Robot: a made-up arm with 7 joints.
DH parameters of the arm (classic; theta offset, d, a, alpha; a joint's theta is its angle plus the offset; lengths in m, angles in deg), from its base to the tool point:
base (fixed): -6.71 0 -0.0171 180
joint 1: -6.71 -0.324 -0.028 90
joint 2: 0 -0.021 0.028 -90
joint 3: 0 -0.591 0.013 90
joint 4: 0 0.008 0.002 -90
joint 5: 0 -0.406 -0.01 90
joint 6: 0 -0.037 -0.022 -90
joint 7: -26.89 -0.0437 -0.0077 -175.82
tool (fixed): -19 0.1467 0 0
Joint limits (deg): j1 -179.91..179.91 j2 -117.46..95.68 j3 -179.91..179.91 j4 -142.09..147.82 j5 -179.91..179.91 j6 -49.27..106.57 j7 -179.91..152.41
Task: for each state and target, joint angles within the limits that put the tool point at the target. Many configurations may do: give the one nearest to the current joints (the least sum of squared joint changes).
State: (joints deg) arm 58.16 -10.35 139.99 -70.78 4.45 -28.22 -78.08
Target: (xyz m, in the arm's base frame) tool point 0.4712 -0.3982 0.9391
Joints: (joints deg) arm 66.41 8.27 148.90 -69.48 6.12 -26.27 -78.30
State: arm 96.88 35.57 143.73 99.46 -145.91 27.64 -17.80
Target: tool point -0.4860 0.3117 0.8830
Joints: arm 97.30 11.28 133.71 99.71 -145.58 25.24 -17.47
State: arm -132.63 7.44 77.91 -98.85 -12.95 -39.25 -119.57
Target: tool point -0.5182 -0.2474 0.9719
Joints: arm -131.27 16.76 89.52 -73.69 -13.32 -24.71 -119.31
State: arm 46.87 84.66 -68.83 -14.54 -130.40 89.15 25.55
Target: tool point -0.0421 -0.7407 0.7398
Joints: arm 68.36 75.98 -71.75 -45.54 -140.83 102.65 25.21
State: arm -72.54 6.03 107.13 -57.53 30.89 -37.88 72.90
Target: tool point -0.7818 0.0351 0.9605
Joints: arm -36.91 -41.06 83.59 -52.00 25.81 -21.62 72.18
